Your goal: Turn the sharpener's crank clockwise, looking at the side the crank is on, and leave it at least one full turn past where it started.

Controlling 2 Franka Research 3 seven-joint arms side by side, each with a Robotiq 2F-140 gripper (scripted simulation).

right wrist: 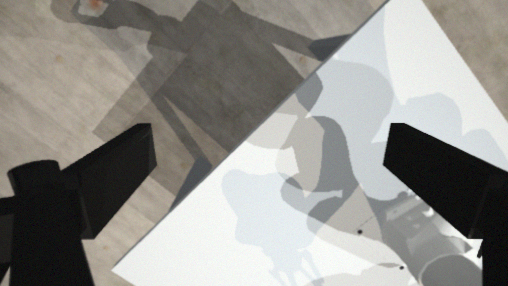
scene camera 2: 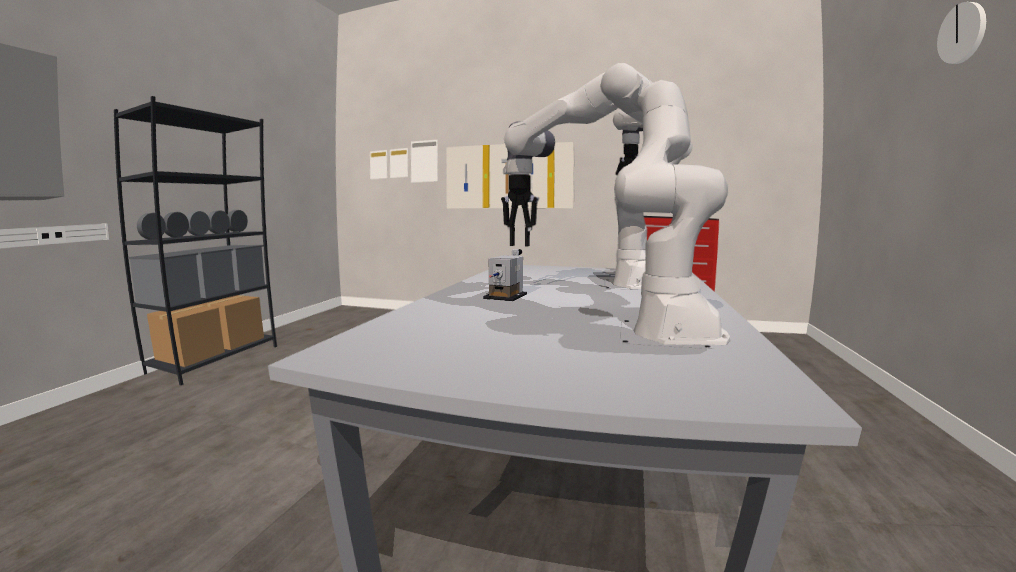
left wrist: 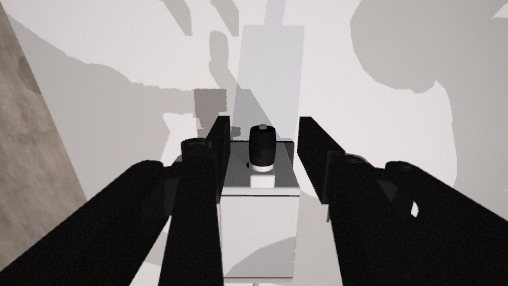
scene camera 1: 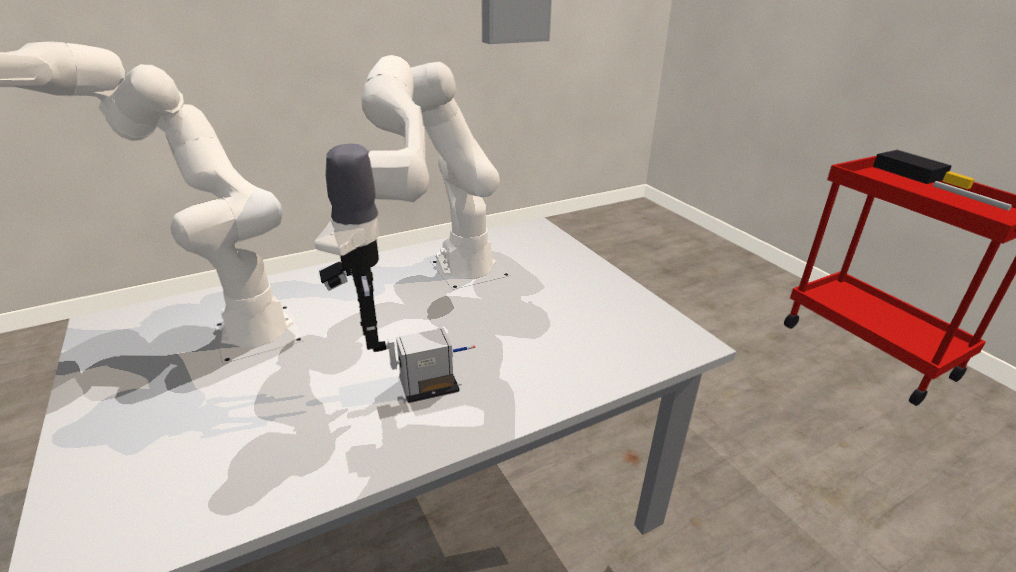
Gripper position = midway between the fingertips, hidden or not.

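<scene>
The left gripper [scene camera 1: 371, 340] can be seen in the scene, and it appears again as the gripper [scene camera 2: 519, 246] and as the gripper [left wrist: 264, 134]. The right gripper [right wrist: 270, 144] is visible too, and so is a grey sharpener [left wrist: 258, 226].
</scene>
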